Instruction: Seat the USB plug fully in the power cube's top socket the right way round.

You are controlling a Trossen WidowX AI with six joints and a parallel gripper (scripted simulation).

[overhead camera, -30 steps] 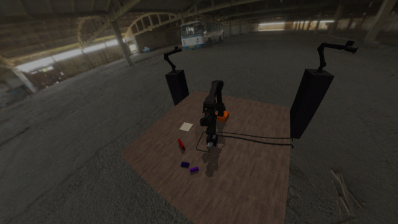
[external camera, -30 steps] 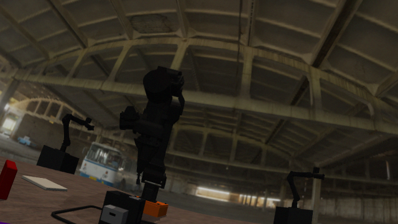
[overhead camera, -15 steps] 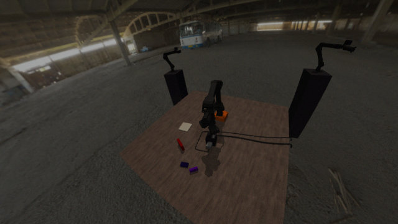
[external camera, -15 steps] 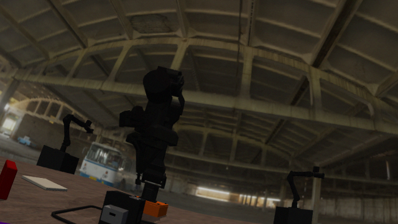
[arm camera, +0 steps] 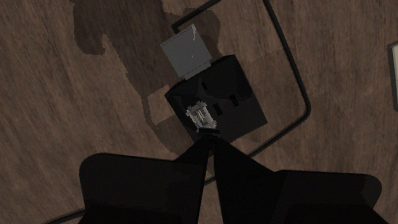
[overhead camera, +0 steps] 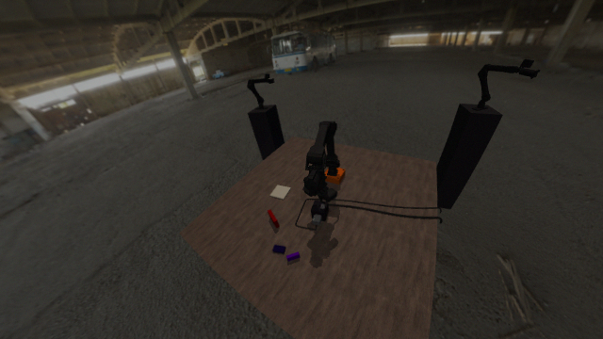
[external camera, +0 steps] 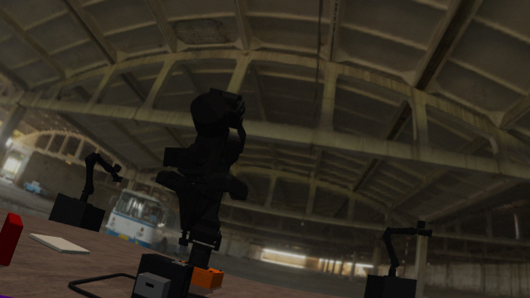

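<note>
The silver USB socket is 1 cm to the left of my gripper tip and 7 cm below it. From my gripper tip the other things lie so: blue block: 26 cm ahead, 15 cm to the right, 13 cm below; then red block: 11 cm ahead, 25 cm to the right, 10 cm below; then white pad: 11 cm behind, 32 cm to the right, 13 cm below.
</note>
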